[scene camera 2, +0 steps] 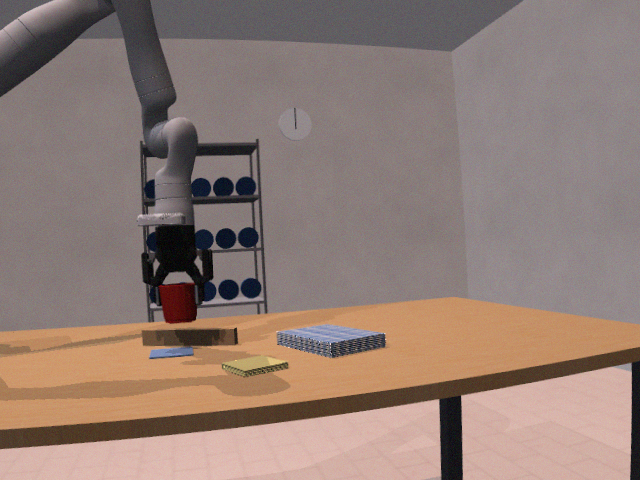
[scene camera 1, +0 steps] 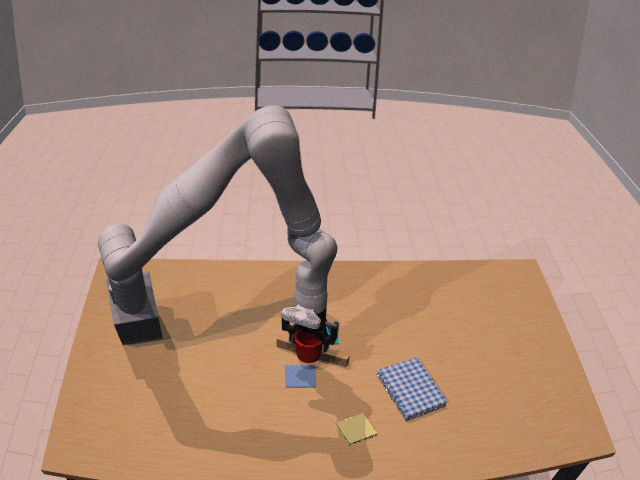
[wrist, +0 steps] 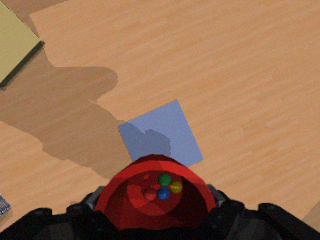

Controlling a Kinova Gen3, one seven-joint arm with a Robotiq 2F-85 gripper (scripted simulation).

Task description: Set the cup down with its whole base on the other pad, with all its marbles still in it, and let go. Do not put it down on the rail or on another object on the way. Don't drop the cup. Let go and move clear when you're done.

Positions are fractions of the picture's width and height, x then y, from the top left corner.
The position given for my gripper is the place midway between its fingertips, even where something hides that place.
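Observation:
My gripper (scene camera 2: 0.28,0.64), a red cup (scene camera 2: 0.28,0.63), a wooden rail (scene camera 2: 0.27,0.70), a flat yellow block (scene camera 2: 0.40,0.76). The red cup (scene camera 1: 0.48,0.73), the flat yellow block (scene camera 1: 0.56,0.89). The red cup (wrist: 0.39,0.85), my gripper (wrist: 0.49,0.82).

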